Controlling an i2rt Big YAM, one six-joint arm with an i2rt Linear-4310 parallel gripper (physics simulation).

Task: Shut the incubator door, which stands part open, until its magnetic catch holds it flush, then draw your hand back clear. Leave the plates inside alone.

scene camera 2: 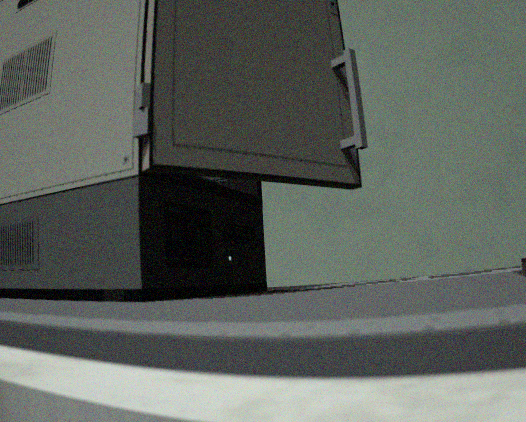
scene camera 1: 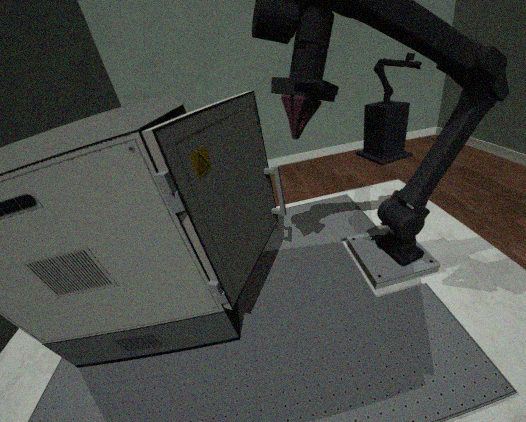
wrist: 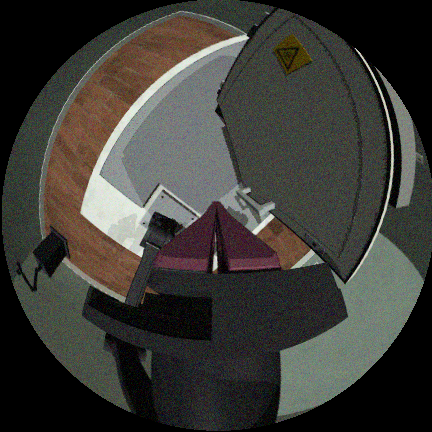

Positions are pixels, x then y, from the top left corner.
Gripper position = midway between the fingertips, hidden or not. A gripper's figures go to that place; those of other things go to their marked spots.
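My gripper (scene camera 1: pixel 295 138) is 43 cm from the lens, while an incubator door (scene camera 1: pixel 215 156) is 40 cm from the lens.
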